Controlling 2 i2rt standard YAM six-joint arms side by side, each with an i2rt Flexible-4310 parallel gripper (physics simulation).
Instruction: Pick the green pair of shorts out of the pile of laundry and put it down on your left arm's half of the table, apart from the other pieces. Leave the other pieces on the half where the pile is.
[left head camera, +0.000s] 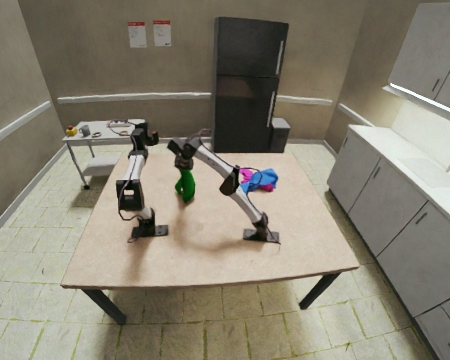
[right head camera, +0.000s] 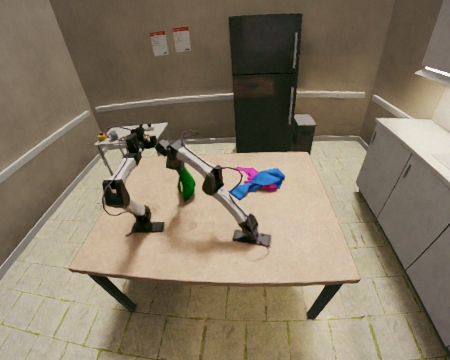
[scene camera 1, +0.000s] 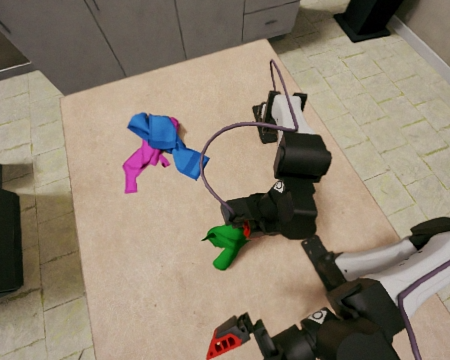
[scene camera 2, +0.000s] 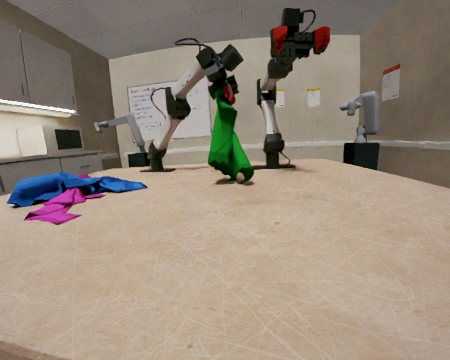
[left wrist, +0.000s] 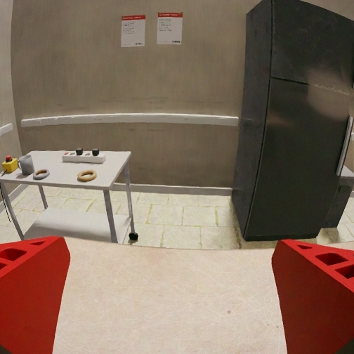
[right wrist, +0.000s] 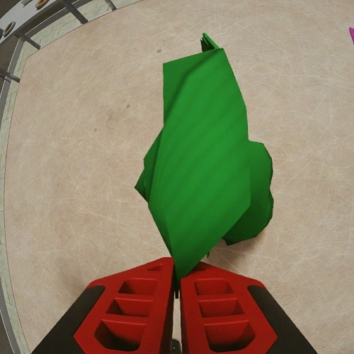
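Observation:
My right gripper (scene camera 1: 245, 231) (scene camera 2: 227, 94) (right wrist: 176, 265) is shut on the top of the green shorts (left head camera: 186, 187) (right head camera: 186, 185) (scene camera 1: 227, 245) (scene camera 2: 224, 142) (right wrist: 205, 150). They hang bunched, a little left of the table's middle in the head camera views. Their lower end is at or close above the table; contact is unclear. My left gripper (scene camera 2: 301, 39) (left wrist: 170, 253) is open and empty, raised high. A blue piece (left head camera: 263, 179) (right head camera: 265, 180) (scene camera 1: 162, 132) (scene camera 2: 45, 190) lies partly over a magenta piece (left head camera: 246, 175) (right head camera: 247, 173) (scene camera 1: 135, 165) (scene camera 2: 60, 207) (right wrist: 352, 34), apart from the shorts.
The wooden table (left head camera: 215, 260) (right head camera: 215, 260) bears both arm bases. A white side cart (left head camera: 80, 137) with small items and a dark fridge (left head camera: 250, 90) (left wrist: 290, 150) stand behind it. Grey cabinets (left head camera: 380, 175) stand at the right in the head camera views.

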